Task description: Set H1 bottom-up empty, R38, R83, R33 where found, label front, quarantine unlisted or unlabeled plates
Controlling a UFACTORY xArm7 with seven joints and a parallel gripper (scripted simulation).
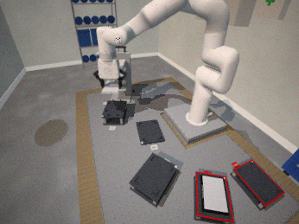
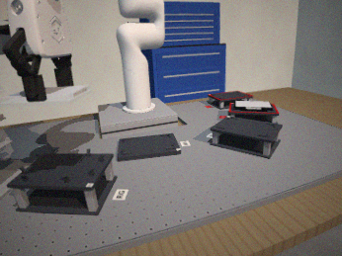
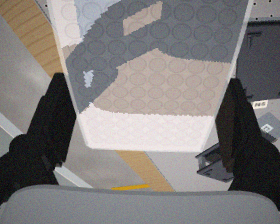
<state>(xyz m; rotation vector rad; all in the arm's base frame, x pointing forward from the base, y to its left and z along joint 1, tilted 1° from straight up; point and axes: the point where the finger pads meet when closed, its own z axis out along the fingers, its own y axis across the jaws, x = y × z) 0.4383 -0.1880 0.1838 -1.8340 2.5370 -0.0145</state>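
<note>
The raised regrip nest RG is 1 cm to the right of my hand and 16 cm below it. Also, from my hand: white well plate: 1 cm to the right, 1 cm below; then plate labelled R83: 6 cm behind, 19 cm to the right; then RG label: 3 cm ahead, 9 cm to the left, 21 cm below.
</note>
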